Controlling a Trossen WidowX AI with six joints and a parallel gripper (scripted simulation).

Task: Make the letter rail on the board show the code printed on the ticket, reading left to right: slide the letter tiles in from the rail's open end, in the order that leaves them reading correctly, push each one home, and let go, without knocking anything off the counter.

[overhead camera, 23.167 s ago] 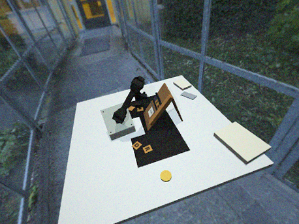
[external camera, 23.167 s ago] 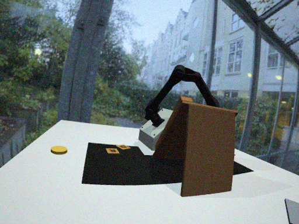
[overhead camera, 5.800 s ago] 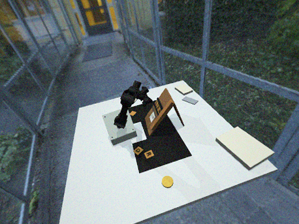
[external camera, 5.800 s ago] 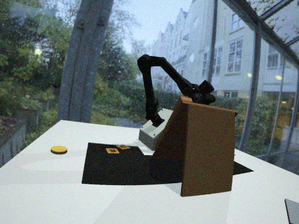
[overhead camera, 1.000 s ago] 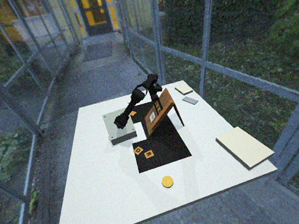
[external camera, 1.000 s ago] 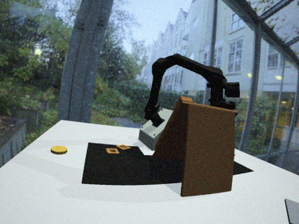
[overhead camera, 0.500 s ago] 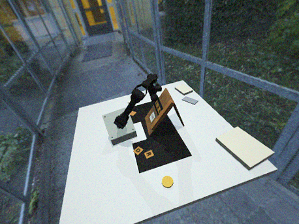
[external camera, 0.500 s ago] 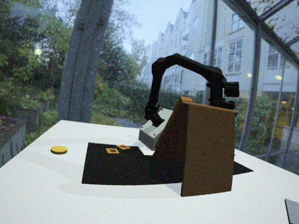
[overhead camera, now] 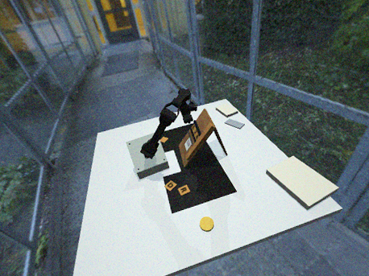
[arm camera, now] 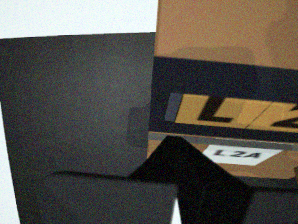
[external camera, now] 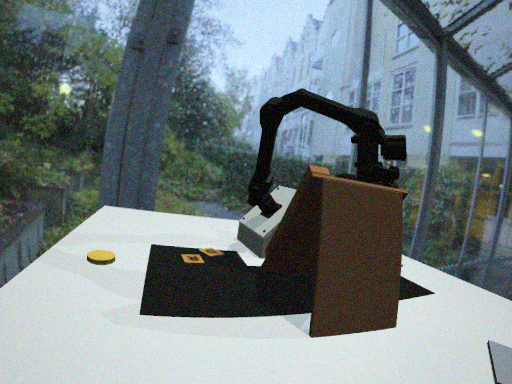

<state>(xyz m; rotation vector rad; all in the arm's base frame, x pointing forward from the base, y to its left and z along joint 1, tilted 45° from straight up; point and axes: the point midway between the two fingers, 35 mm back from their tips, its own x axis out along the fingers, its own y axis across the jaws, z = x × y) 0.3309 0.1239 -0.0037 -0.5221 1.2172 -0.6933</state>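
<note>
Right now my gripper tip is 10 mm short of the orange tile marked l, 40 mm to the left of it and 20 mm above it. Round my gripper tip: black mat: 130 mm behind, 110 mm to the right, 190 mm below; then white ticket: 60 mm behind, 80 mm to the right, 100 mm below; then orange tile marked 2: 90 mm to the right, 20 mm below.
</note>
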